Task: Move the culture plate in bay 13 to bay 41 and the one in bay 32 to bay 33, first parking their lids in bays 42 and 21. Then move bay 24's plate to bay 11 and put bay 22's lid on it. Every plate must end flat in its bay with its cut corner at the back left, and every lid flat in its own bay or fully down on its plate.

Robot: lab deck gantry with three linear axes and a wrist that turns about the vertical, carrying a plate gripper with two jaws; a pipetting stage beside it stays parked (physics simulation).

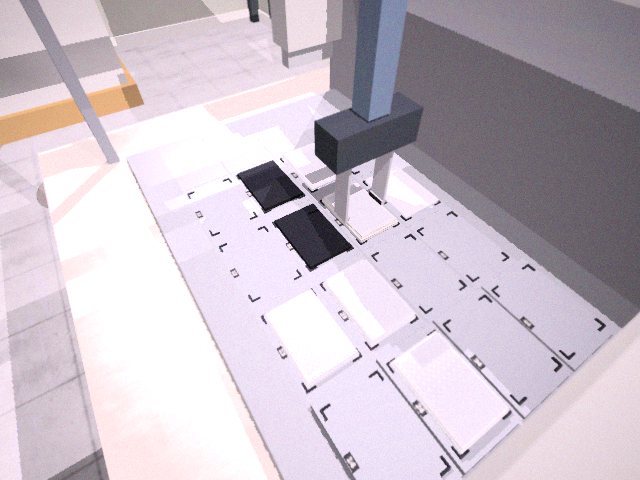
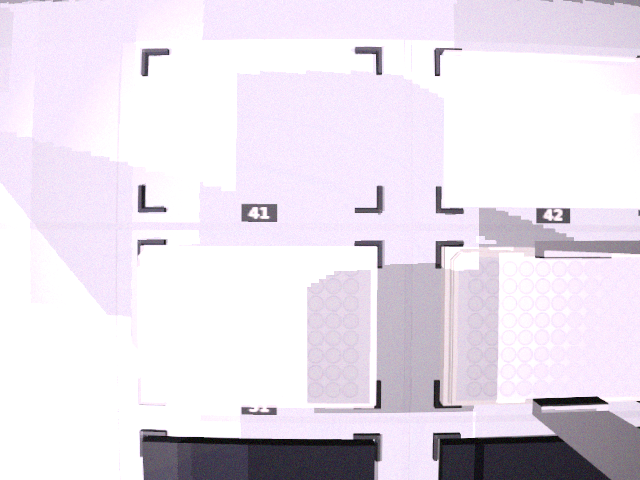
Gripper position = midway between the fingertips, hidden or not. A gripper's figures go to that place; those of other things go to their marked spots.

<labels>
The gripper (image 1: pixel 359 207): 68 cm from the lens. A white plate (image 1: pixel 311 170) is 76 cm from the lens. A white plate (image 1: pixel 373 307) is 55 cm from the lens. A white lid (image 1: pixel 404 194): 74 cm from the lens. A white plate (image 1: pixel 317 347): 52 cm from the lens.
</labels>
